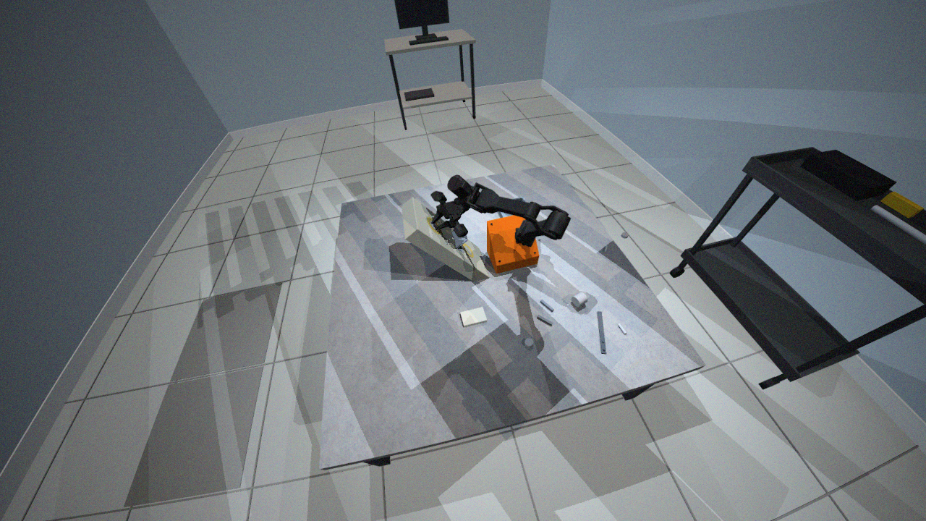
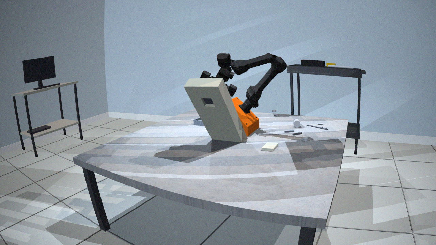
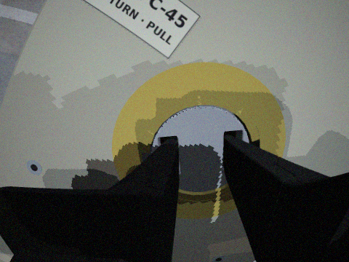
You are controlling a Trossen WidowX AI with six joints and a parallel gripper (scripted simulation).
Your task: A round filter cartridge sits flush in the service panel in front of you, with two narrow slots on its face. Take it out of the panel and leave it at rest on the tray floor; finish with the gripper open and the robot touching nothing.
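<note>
The beige service panel is 40 mm behind my gripper tip and 80 mm below it. From my gripper tip the other things lie so: grey round filter cartridge (10 mm ahead, 10 mm below); then beige block (120 mm behind, 250 mm to the left, 260 mm below); then low grey tray (390 mm behind, 330 mm to the right, 250 mm below).
</note>
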